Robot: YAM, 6 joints.
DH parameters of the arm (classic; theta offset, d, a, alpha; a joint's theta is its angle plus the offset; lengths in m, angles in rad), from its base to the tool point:
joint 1: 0 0.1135 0.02 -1.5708
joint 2: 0 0 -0.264 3.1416
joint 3: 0.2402 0 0.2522 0
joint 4: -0.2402 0 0.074 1.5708
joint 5: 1.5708 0 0 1.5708
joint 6: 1.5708 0.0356 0 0
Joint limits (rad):
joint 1: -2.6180..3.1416
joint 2: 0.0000..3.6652
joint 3: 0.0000..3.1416
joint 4: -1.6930..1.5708
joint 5: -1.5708..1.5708
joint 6: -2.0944..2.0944
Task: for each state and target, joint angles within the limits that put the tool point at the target. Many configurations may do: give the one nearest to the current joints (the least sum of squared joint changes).
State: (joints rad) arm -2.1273 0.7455 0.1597 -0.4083 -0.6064 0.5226
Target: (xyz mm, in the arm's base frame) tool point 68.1 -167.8 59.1
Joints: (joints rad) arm -1.2975 1.6220 0.3524 -0.1411 -0.6065 0.5226
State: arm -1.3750 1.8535 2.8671 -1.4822 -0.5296 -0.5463
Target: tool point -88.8 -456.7 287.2
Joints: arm -1.7982 2.3858 2.5376 -1.5342 -0.4804 -0.5463
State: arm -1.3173 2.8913 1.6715 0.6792 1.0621 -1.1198
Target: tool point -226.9 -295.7 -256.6
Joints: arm -2.1423 3.3085 1.6661 0.6330 1.0513 -1.1198
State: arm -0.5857 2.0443 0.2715 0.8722 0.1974 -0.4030
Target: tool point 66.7 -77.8 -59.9
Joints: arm -0.7809 2.5281 0.1815 0.7297 0.2354 -0.4030
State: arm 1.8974 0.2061 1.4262 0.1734 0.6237 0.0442
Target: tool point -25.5 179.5 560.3
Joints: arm 1.8189 1.0804 1.4955 0.2035 0.5752 0.0442
